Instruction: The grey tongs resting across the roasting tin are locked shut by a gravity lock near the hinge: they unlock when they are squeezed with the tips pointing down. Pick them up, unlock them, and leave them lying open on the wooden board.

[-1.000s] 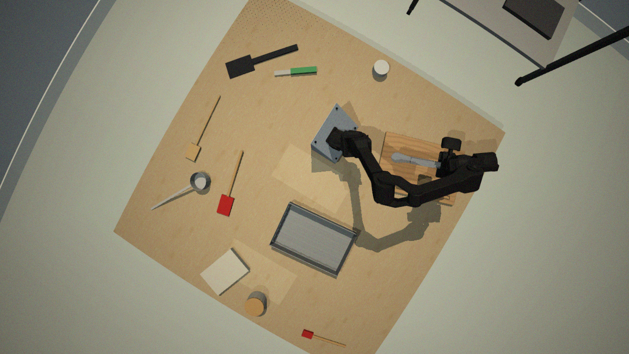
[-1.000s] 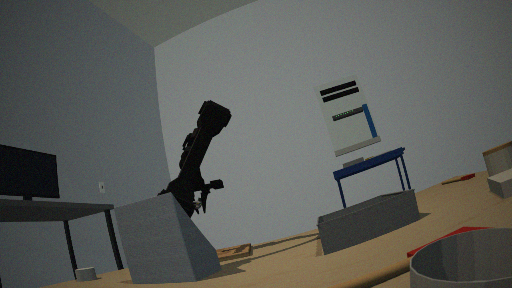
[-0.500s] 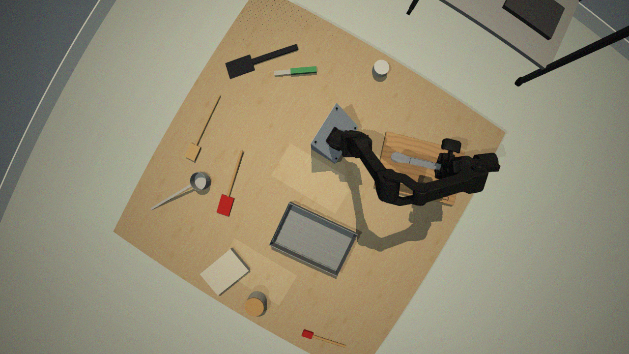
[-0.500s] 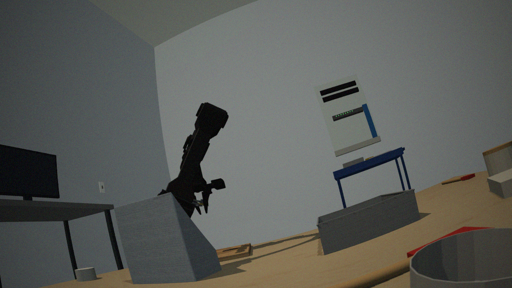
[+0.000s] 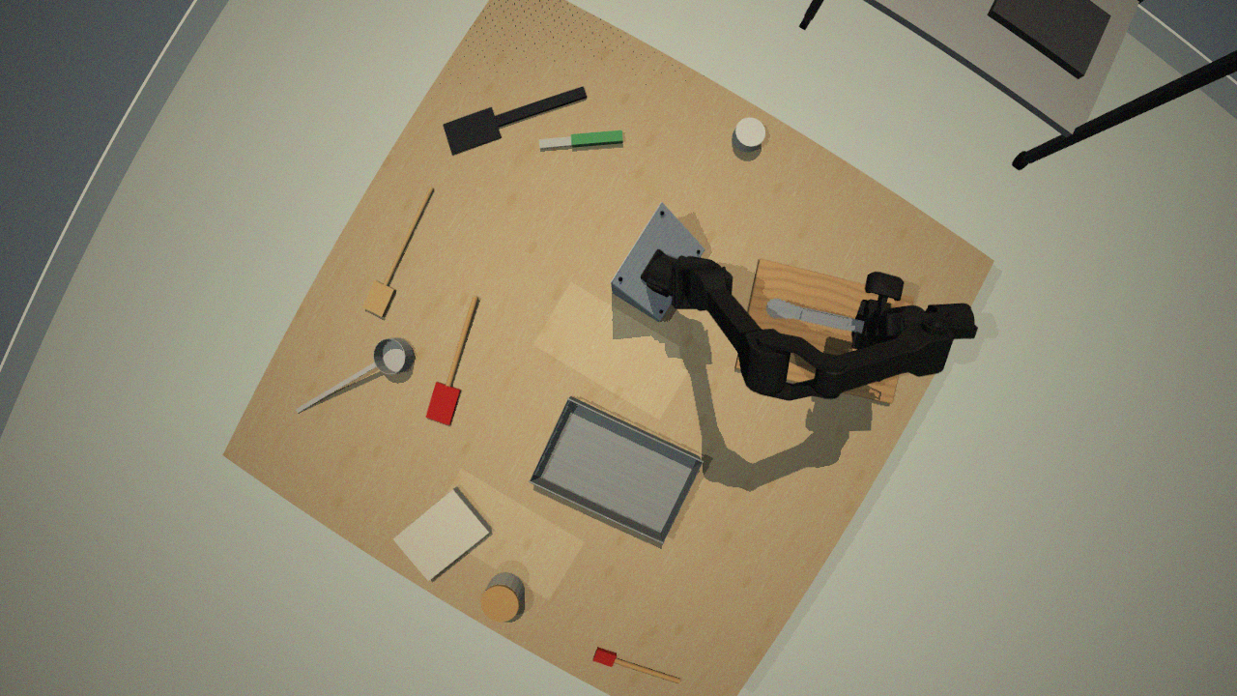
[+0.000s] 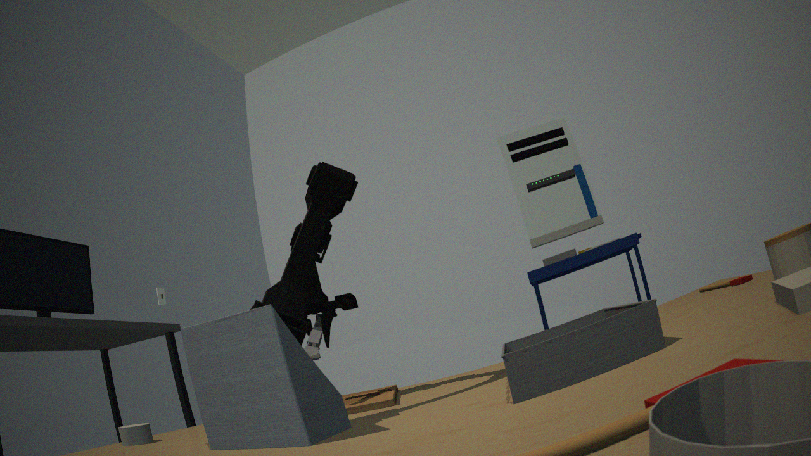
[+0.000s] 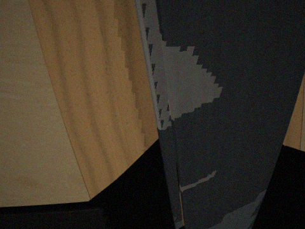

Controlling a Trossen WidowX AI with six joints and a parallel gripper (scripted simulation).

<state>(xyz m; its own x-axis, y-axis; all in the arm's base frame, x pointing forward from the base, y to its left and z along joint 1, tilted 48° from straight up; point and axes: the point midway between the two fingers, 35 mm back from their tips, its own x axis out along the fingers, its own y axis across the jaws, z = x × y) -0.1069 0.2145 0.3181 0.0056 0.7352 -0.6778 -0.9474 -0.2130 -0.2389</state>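
Now: gripper tip 1 cm short of the wooden board and 13 cm above it. From my gripper tip the other things lie so: green-handled tool 6 cm behind, 68 cm to the right, 13 cm below; then roasting tin 49 cm ahead, 24 cm to the right, 11 cm below; then red spatula 50 cm ahead, 64 cm to the right, 13 cm below.
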